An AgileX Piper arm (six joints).
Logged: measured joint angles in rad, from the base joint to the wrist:
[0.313, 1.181, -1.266, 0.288, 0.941, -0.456]
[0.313, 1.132, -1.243, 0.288, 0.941, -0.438]
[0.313, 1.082, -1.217, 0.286, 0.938, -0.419]
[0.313, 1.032, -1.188, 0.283, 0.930, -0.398]
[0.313, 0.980, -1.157, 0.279, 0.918, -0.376]
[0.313, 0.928, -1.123, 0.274, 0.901, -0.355]
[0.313, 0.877, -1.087, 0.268, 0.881, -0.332]
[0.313, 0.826, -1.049, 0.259, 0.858, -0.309]
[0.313, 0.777, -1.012, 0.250, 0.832, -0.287]
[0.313, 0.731, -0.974, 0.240, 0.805, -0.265]
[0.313, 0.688, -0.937, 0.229, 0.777, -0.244]
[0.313, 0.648, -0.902, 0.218, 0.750, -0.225]
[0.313, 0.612, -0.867, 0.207, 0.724, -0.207]
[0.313, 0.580, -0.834, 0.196, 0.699, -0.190]
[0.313, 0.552, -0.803, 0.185, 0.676, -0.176]
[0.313, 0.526, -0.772, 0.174, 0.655, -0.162]
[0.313, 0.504, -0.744, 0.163, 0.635, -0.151]
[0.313, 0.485, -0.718, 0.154, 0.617, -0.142]
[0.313, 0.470, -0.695, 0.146, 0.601, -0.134]
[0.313, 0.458, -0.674, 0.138, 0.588, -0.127]
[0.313, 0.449, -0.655, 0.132, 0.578, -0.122]
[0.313, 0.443, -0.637, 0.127, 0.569, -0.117]
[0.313, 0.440, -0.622, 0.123, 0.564, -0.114]
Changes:
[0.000, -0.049, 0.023, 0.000, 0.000, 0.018]
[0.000, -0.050, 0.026, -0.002, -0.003, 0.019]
[0.000, -0.050, 0.029, -0.003, -0.008, 0.021]
[0.000, -0.052, 0.031, -0.004, -0.012, 0.022]
[0.000, -0.052, 0.034, -0.005, -0.017, 0.021]
[0.000, -0.051, 0.036, -0.006, -0.020, 0.023]
[0.000, -0.051, 0.038, -0.009, -0.023, 0.023]
[0.000, -0.049, 0.037, -0.009, -0.026, 0.022]
[0.000, -0.046, 0.038, -0.010, -0.027, 0.022]
[0.000, -0.043, 0.037, -0.011, -0.028, 0.021]
[0.000, -0.040, 0.035, -0.011, -0.027, 0.019]
[0.000, -0.036, 0.035, -0.011, -0.026, 0.018]
[0.000, -0.032, 0.033, -0.011, -0.025, 0.017]
[0.000, -0.028, 0.031, -0.011, -0.023, 0.014]
[0.000, -0.026, 0.031, -0.011, -0.021, 0.014]
[0.000, -0.022, 0.028, -0.011, -0.020, 0.011]
[0.000, -0.019, 0.026, -0.009, -0.018, 0.009]
[0.000, -0.015, 0.023, -0.008, -0.016, 0.008]
[0.000, -0.012, 0.021, -0.008, -0.013, 0.007]
[0.000, -0.009, 0.019, -0.006, -0.010, 0.005]
[0.000, -0.006, 0.018, -0.005, -0.009, 0.005]
[0.000, -0.003, 0.015, -0.004, -0.005, 0.003]

